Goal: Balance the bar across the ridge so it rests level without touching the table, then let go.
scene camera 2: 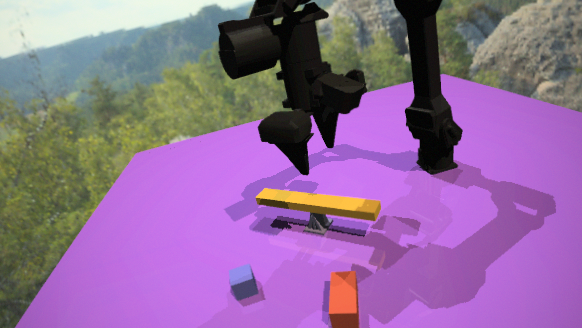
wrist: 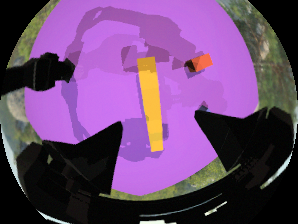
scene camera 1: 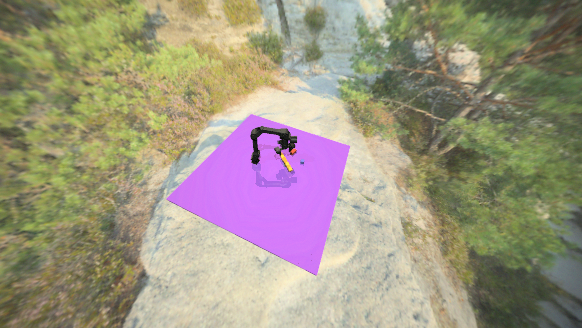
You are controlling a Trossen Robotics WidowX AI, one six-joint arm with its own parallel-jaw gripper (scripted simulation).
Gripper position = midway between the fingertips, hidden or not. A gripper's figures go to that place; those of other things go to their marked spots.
My gripper [scene camera 2: 318,160] is 49 cm from the lens. A yellow bar [scene camera 2: 354,208]: 51 cm from the lens.
